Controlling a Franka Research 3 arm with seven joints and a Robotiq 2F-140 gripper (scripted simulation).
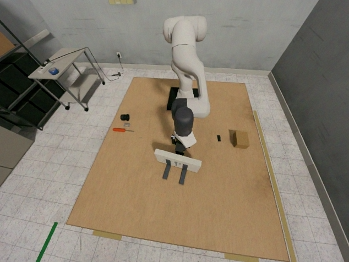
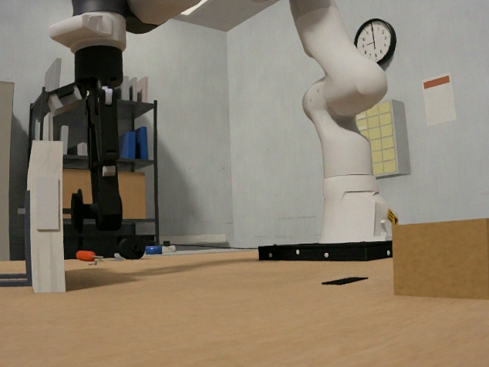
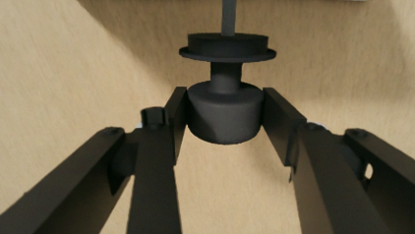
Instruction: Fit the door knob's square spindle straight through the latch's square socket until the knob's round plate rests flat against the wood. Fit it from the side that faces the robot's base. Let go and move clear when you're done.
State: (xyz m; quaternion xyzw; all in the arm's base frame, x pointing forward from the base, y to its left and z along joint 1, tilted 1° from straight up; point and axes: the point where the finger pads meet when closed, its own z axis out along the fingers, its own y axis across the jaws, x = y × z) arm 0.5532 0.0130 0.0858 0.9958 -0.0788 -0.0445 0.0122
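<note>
The white wood block is 90 mm ahead of my hand, 20 mm to the right of it and 30 mm below it. The rest, counted from my hand: black flat plate: 160 mm behind, 300 mm to the left, 120 mm below; orange screwdriver: 140 mm behind, 510 mm to the right, 110 mm below; cardboard box: 150 mm behind, 460 mm to the left, 90 mm below.
</note>
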